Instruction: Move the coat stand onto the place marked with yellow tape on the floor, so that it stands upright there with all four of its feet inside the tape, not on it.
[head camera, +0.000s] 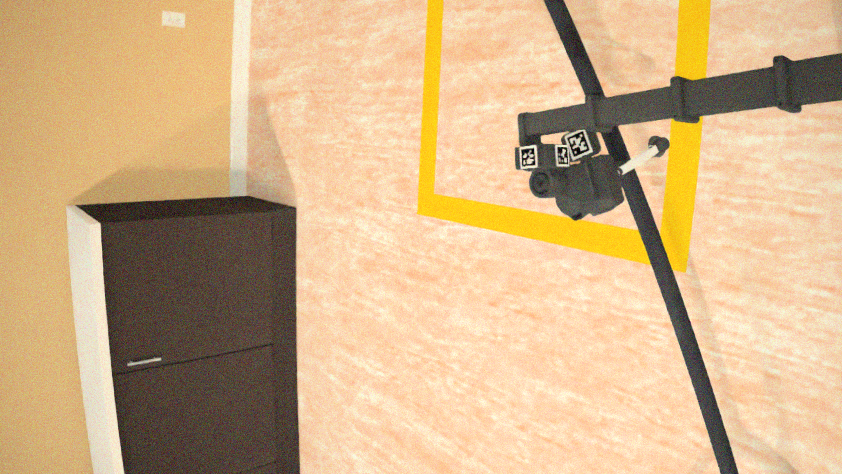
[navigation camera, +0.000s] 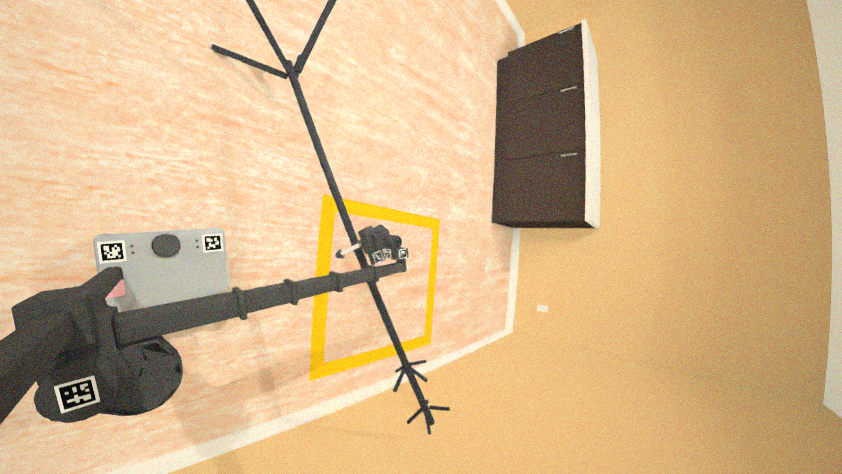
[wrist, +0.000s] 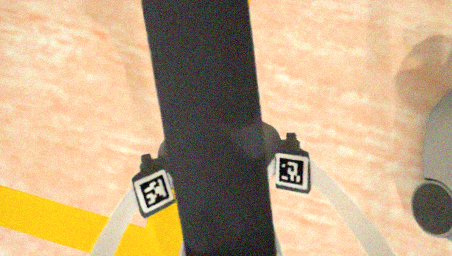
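Where they show: gripper, fingertip midpoint: (head camera: 646, 149) (navigation camera: 345, 252); robot's base at its link origin: (navigation camera: 166, 244).
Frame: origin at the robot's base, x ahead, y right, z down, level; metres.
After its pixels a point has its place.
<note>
The coat stand (head camera: 673, 300) @[x 0.184, y 0.501, z -0.355 m] (navigation camera: 319, 150) @[x 0.317, y 0.468, z -0.325 m] (wrist: 212, 75) @[x -0.101, y 0.578, z -0.419 m] is a long dark pole with splayed legs at the top of the navigation view and two sets of hooks at the bottom. It looks tipped over at a slant, with the pole off the floor. Its legs are outside the yellow tape (head camera: 430, 105) @[x -0.326, y 1.478, z -0.001 m] (navigation camera: 433, 282) @[x -0.444, y 1.476, z -0.001 m] (wrist: 40, 215) @[x 0.097, y 0.912, z -0.001 m], and its pole crosses over the taped square. My gripper (head camera: 636, 160) @[x -0.079, y 0.574, z -0.292 m] (navigation camera: 349, 249) @[x -0.079, y 0.574, z -0.292 m] (wrist: 219, 147) @[x -0.079, y 0.574, z -0.292 m] is shut on the pole's middle part, with a finger at each side. One finger is mostly hidden in the head view. Part of the legs is cut off.
A dark cabinet (head camera: 194, 282) @[x 0.243, y 2.401, z -0.505 m] (navigation camera: 539, 135) @[x 0.757, y 2.484, z -0.481 m] with a white top stands against the wall beyond the tape. White skirting runs along the walls, and the hook end reaches toward the bottom wall. My arm (head camera: 748, 88) @[x -0.104, y 0.259, z -0.645 m] (navigation camera: 206, 306) @[x -0.092, y 0.053, z -0.650 m] extends from my base (navigation camera: 176, 273) @[x -0.089, y 0.018, z -0.160 m] across the tape.
</note>
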